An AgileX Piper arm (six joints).
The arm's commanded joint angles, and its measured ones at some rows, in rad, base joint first. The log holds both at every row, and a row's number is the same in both.
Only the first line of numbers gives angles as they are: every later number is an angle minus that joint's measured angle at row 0.
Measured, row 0:
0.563, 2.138, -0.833, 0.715, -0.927, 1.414
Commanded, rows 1 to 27:
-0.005, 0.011, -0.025, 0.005, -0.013, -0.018
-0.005, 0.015, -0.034, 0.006, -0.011, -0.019
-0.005, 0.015, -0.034, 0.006, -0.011, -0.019
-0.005, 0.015, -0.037, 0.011, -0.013, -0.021
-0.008, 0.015, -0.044, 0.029, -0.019, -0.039
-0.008, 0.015, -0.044, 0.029, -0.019, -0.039
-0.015, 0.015, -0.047, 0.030, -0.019, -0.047
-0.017, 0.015, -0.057, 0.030, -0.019, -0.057
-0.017, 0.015, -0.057, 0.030, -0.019, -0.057
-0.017, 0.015, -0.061, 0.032, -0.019, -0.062
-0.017, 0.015, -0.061, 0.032, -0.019, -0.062
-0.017, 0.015, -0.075, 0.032, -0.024, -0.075
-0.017, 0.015, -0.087, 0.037, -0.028, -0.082
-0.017, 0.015, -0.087, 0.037, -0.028, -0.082
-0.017, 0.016, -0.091, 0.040, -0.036, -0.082
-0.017, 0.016, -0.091, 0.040, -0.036, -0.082
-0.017, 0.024, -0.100, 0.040, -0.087, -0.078
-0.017, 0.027, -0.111, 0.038, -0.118, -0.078
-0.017, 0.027, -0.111, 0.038, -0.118, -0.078
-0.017, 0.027, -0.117, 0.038, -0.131, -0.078
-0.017, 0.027, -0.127, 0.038, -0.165, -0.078
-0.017, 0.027, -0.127, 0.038, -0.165, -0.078
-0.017, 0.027, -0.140, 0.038, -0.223, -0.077
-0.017, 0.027, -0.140, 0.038, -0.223, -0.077
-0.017, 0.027, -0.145, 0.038, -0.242, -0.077
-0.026, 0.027, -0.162, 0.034, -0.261, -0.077
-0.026, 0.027, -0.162, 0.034, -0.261, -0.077
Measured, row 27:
0.003, 0.043, -0.089, 0.087, -0.024, -0.063
